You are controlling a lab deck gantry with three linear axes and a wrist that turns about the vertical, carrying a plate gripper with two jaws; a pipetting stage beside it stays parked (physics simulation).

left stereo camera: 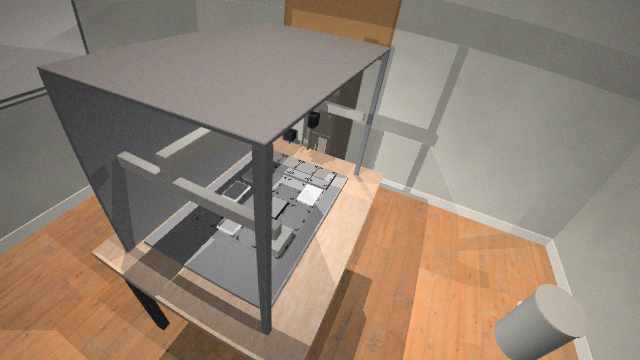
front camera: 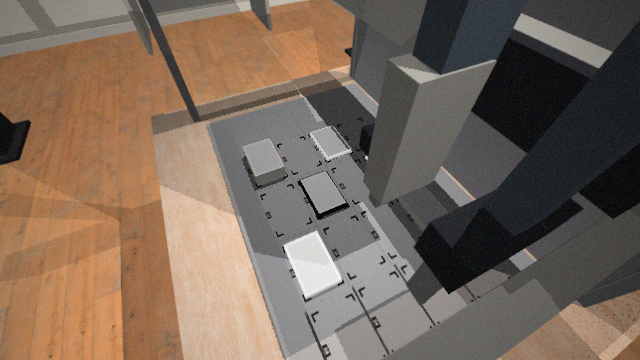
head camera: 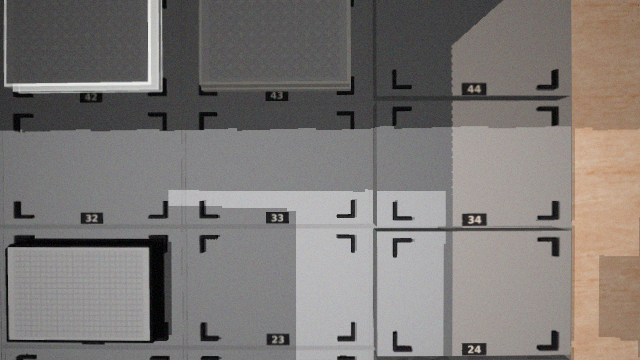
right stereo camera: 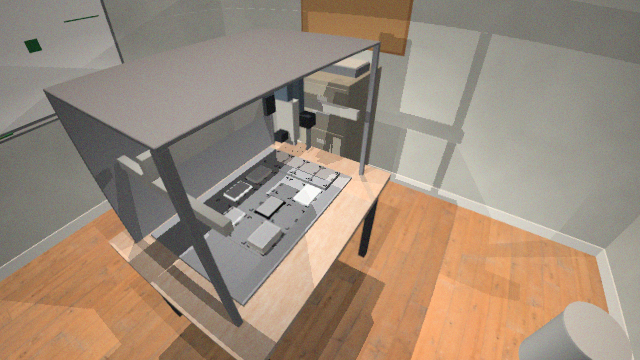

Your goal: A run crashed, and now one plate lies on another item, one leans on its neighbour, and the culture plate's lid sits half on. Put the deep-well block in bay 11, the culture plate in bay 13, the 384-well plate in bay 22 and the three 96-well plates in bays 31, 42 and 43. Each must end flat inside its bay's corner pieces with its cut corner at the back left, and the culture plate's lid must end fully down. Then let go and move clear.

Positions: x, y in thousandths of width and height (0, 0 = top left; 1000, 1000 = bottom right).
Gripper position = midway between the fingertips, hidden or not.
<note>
In view: my gripper (front camera: 691, 774), a 96-well plate (head camera: 84, 149), a clear lid (front camera: 493, 751) and a bay 33 (head camera: 390, 446).
The head camera view misses the clear lid: it is out of frame.
</note>
